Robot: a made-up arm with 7 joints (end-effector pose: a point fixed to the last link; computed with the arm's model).
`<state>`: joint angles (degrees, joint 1 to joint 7).
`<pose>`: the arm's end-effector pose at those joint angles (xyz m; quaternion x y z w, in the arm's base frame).
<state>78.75 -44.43 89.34 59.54 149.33 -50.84 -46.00</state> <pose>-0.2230 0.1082 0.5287 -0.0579 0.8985 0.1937 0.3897</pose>
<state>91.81 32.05 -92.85 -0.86 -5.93 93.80 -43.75</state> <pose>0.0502 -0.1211 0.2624 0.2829 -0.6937 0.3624 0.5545</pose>
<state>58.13 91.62 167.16 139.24 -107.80 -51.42 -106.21</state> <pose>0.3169 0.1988 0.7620 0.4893 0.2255 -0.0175 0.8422</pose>
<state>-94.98 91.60 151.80 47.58 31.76 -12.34 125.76</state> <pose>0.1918 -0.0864 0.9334 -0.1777 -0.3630 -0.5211 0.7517</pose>
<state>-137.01 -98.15 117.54 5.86 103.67 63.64 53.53</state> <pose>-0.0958 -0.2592 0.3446 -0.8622 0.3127 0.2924 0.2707</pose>
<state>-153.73 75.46 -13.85 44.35 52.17 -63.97 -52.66</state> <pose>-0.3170 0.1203 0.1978 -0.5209 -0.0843 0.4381 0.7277</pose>
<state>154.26 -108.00 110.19 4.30 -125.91 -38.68 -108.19</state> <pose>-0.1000 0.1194 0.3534 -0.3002 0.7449 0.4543 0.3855</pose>
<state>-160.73 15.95 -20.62 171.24 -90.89 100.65 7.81</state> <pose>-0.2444 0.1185 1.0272 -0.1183 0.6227 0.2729 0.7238</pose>
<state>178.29 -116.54 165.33 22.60 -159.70 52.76 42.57</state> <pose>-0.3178 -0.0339 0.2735 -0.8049 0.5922 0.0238 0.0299</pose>
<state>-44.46 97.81 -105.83 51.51 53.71 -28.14 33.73</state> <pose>-0.2603 -0.3956 0.6746 0.3542 -0.3725 -0.8509 0.1087</pose>
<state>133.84 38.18 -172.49 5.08 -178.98 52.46 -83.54</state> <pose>0.2883 -0.1984 0.3622 0.9132 0.2112 0.2156 0.2738</pose>
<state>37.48 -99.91 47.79 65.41 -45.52 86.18 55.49</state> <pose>-0.2346 0.1812 0.8257 0.5612 0.3440 -0.0734 0.7492</pose>
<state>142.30 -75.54 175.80 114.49 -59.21 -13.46 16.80</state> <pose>0.5351 -0.2126 0.2314 0.2188 0.6886 -0.5267 0.4477</pose>
